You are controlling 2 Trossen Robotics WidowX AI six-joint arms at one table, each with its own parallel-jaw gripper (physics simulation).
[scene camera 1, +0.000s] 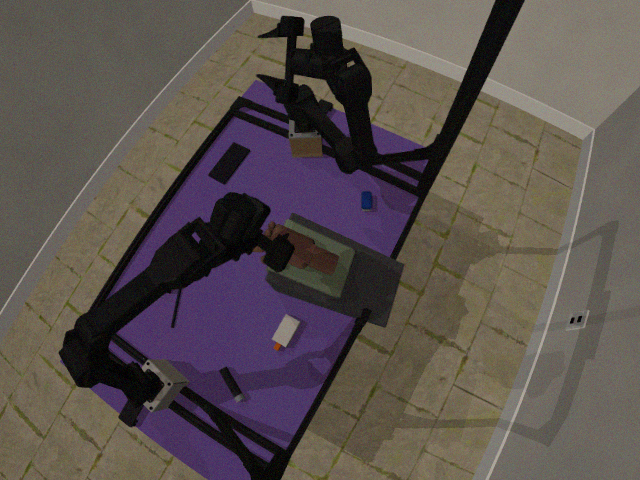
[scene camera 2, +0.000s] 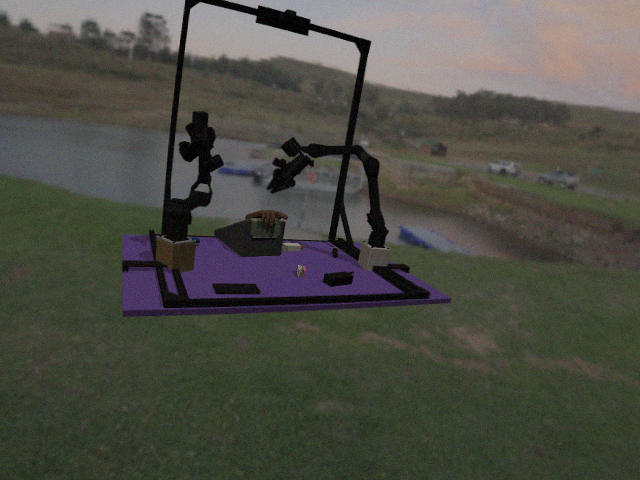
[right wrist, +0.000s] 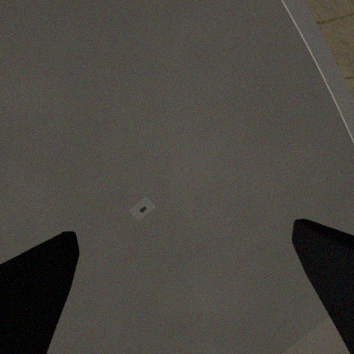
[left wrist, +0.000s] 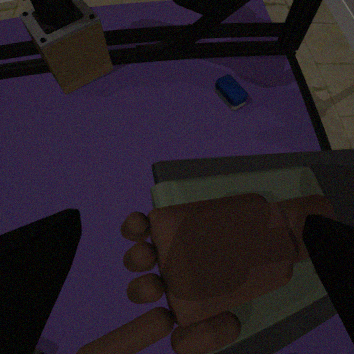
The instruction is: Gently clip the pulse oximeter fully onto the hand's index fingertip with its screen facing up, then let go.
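Seen in the pictures: left gripper, between the fingertips: (scene camera 1: 272, 224) (scene camera 2: 269, 191) (left wrist: 194, 223); right gripper, between the fingertips: (scene camera 1: 257, 56) (scene camera 2: 210, 151) (right wrist: 186, 236); left arm's base, origin of its link: (scene camera 1: 149, 385) (scene camera 2: 376, 245); right arm's base, origin of its link: (scene camera 1: 304, 124) (scene camera 2: 176, 238) (left wrist: 57, 15).
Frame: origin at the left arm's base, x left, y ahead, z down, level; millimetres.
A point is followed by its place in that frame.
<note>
A small blue block with a pale underside (scene camera 1: 366, 200) {z 73, x -150, y 785 mm} (left wrist: 232, 92) {z 73, x -148, y 777 mm}, possibly the pulse oximeter, lies on the purple mat beyond the hand in the left wrist view. The brown hand (scene camera 1: 321, 259) {z -59, x -174, y 530 mm} (scene camera 2: 267, 215) {z -85, x -25, y 508 mm} (left wrist: 210, 245) {z -92, x -82, y 510 mm} rests on a green pad (scene camera 1: 336, 287) {z 2, x -237, y 505 mm} (left wrist: 240, 181) {z -35, x -120, y 579 mm}. Its index finger (left wrist: 132, 332) extends out of the left wrist view, its tip cut off there; the visible part is bare. My left gripper (scene camera 2: 272, 189) {z -180, x -64, y 507 mm} (left wrist: 194, 223) {z -180, x -64, y 507 mm} is open and empty, above the hand. My right gripper (scene camera 1: 261, 56) {z -329, x 172, y 777 mm} (right wrist: 186, 236) {z -329, x 172, y 777 mm} is open and empty, raised at the top in scene camera 1, facing a wall.
A dark wedge (scene camera 1: 374, 284) {z 53, x -311, y 579 mm} (scene camera 2: 242, 241) {z 40, x -48, y 594 mm} carries the pad. A white box with an orange end (scene camera 1: 286, 330) {z 77, x -188, y 340 mm}, a dark cylinder (scene camera 1: 231, 383) {z 80, x -154, y 131 mm}, a dark flat slab (scene camera 1: 229, 163) {z 97, x 307, y 653 mm} (scene camera 2: 236, 288) {z 97, x 319, y 658 mm}, a black box (scene camera 2: 338, 279) {z 78, x 242, y 262 mm} and a small white-and-red item (scene camera 2: 301, 270) {z 78, x 163, y 388 mm} lie about.
</note>
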